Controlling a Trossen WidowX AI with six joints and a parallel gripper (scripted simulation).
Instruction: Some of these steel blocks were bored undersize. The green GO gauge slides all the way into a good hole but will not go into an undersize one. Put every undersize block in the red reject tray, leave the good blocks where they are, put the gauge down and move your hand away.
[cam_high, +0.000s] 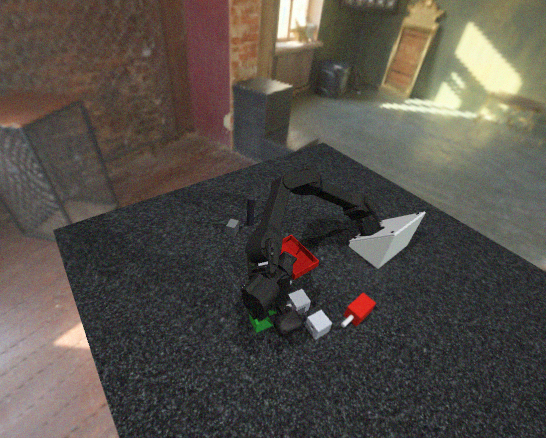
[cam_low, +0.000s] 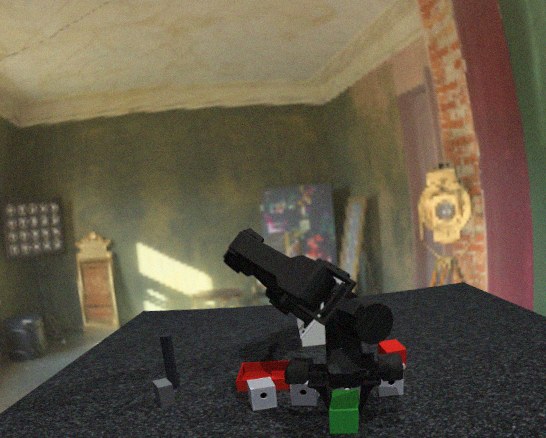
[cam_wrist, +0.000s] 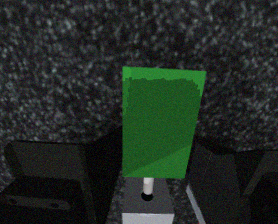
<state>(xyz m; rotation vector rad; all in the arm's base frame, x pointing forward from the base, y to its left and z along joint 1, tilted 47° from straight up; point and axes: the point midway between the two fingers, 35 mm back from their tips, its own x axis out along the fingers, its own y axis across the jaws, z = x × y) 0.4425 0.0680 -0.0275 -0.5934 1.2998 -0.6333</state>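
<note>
The red gauge lies 190 mm behind my gripper tip, 120 mm to the left of it and 10 mm above it. The rest, counted from my gripper tip: red reject tray: 180 mm behind, 140 mm to the right; green gauge: 20 mm above, 10 mm behind.
</note>
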